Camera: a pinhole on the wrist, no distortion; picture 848 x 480 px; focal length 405.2 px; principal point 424.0 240.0 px. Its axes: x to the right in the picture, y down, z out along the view. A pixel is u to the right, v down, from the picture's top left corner.
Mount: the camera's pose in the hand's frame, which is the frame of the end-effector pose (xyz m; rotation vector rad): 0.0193 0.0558 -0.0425 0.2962 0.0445 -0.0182
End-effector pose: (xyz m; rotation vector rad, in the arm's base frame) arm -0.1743 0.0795 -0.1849 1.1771 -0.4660 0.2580
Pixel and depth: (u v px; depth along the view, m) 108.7 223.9 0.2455
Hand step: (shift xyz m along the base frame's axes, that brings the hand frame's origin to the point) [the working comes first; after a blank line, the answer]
In the camera's frame: -0.1910 -0.0098 0.2455

-0.1744 -0.1849 -0.0361
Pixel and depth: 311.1 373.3 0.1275
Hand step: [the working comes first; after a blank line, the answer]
In the camera's frame: -0.0355 0.0419 0.1275

-0.0541 -0.0642 0.0722
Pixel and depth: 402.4 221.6 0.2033
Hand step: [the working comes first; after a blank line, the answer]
In the camera's frame: -0.0108 -0.0092 0.2033

-0.0123 -0.1441 0.0433
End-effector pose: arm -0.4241 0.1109 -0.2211 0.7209 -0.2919 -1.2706
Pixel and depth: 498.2 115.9 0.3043
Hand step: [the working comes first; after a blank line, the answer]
In the camera's frame: 0.0557 -0.0932 0.3043

-0.1941 -0.1660 0.0700
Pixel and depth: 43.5 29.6 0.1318
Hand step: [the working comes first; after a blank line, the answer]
In the camera's frame: -0.1238 -0.0684 0.1318

-0.1052 0.0661 0.0407
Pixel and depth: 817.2 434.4 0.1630
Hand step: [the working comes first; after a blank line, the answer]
In the camera's frame: 0.1582 0.0782 0.1630

0.0430 -0.2071 0.1138
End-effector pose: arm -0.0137 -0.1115 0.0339 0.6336 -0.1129 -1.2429
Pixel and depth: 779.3 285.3 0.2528
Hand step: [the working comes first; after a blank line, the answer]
In the camera's frame: 0.2217 0.0283 0.2528

0.0098 -0.3030 0.1017
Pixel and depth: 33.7 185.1 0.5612
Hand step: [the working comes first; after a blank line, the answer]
In the camera's frame: -0.5406 -0.0760 0.5612

-0.5227 0.2294 0.4481
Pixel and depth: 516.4 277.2 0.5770
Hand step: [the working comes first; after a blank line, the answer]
In the camera's frame: 0.1316 0.0530 0.5770

-0.2079 -0.3706 0.3504
